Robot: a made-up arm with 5 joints.
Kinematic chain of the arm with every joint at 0, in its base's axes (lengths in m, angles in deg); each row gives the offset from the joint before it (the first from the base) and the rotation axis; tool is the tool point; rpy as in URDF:
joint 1: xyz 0.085 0 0.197 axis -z
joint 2: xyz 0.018 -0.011 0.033 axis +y
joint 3: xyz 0.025 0 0.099 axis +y
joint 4: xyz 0.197 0 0.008 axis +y
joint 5: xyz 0.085 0.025 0 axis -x
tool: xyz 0 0 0 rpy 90 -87.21 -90
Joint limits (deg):
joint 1: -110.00..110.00
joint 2: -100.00..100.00
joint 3: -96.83..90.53
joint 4: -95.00..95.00
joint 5: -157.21..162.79
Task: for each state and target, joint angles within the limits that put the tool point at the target. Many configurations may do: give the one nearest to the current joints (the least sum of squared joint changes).
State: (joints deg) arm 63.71 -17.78 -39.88 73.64 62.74
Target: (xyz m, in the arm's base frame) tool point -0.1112 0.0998 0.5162
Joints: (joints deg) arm 23.31 -59.00 -77.14 33.84 62.74
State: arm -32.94 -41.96 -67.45 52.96 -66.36
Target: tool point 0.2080 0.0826 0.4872
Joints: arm -28.46 -29.66 -35.62 81.34 -66.36
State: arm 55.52 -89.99 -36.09 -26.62 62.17
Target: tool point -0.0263 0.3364 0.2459
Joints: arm 69.43 -100.00 -65.14 -38.68 62.17
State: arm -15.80 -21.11 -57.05 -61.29 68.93
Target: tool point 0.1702 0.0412 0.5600
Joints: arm -17.30 -7.37 -44.83 -74.61 68.93
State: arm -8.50 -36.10 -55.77 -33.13 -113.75
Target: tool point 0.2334 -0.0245 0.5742
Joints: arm 14.72 -14.15 -36.92 -29.35 -113.75
